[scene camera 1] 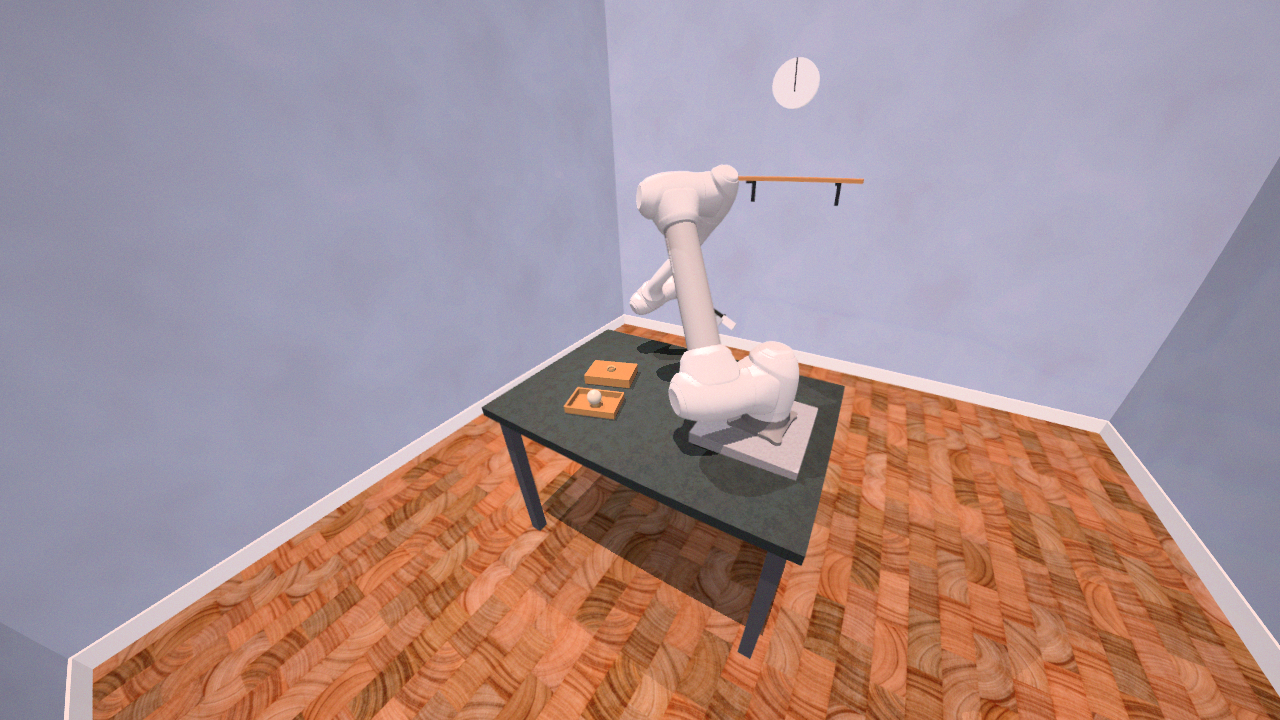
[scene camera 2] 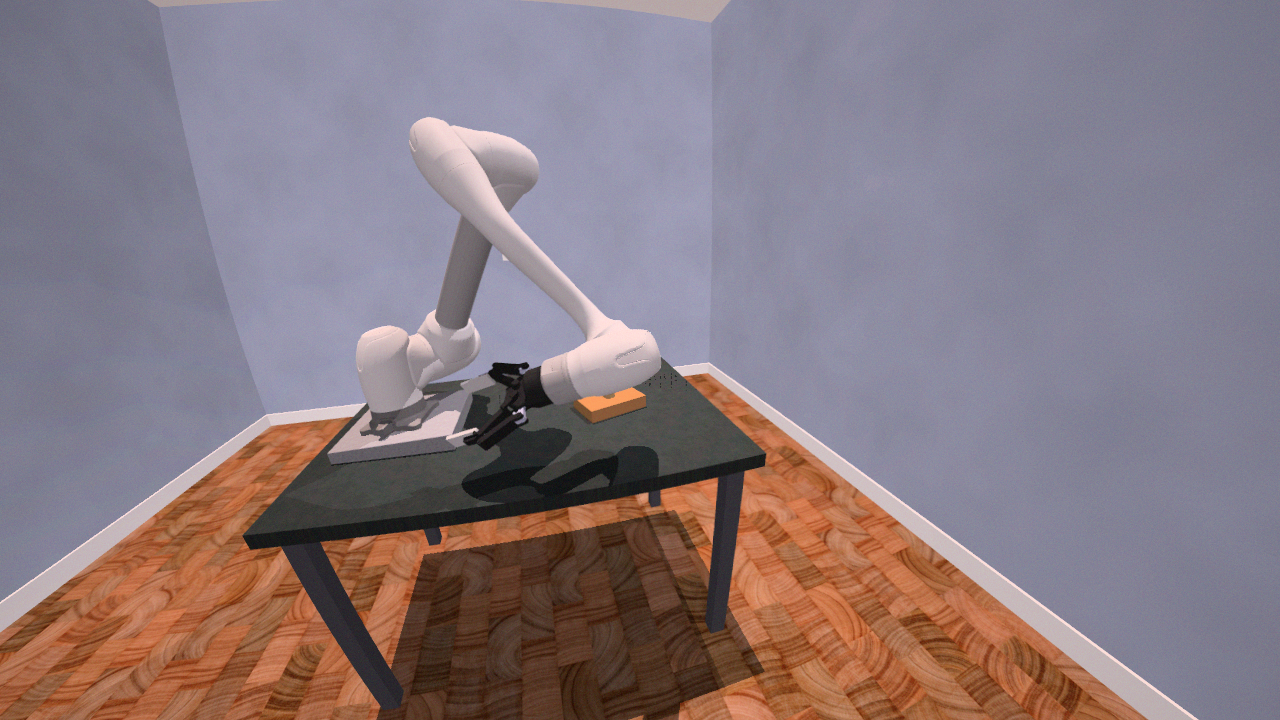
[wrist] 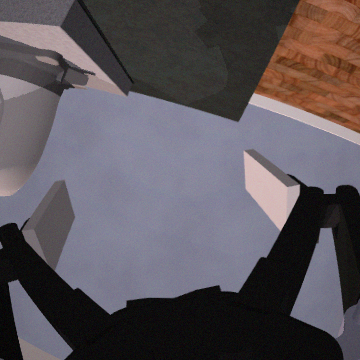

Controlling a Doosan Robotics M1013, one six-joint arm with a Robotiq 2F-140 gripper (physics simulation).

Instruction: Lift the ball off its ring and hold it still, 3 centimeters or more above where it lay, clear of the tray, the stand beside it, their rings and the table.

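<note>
The white ball (scene camera 1: 594,396) sits in the shallow orange tray (scene camera 1: 591,413) on the dark table; its ring is too small to make out. The orange stand (scene camera 1: 610,377) (scene camera 2: 612,409) is a flat block beside the tray, with a small ring (scene camera 1: 611,368) on top. The ball and tray do not show in the scene camera 2 view, where the arm's wrist covers part of that area. My gripper (scene camera 2: 469,409) (wrist: 156,184) is open and empty, tilted sideways above the table, pointing towards the arm's base and away from the ball. One fingertip shows behind the arm in the scene camera 1 view.
The dark table (scene camera 1: 644,465) (scene camera 2: 680,452) carries the arm's pale base plate (scene camera 1: 742,449) (scene camera 2: 393,447) (wrist: 107,82). The arm's wrist (scene camera 2: 613,362) hangs near the stand in the scene camera 2 view. A wall shelf (scene camera 1: 805,180) and a clock (scene camera 1: 785,85) are on the back wall.
</note>
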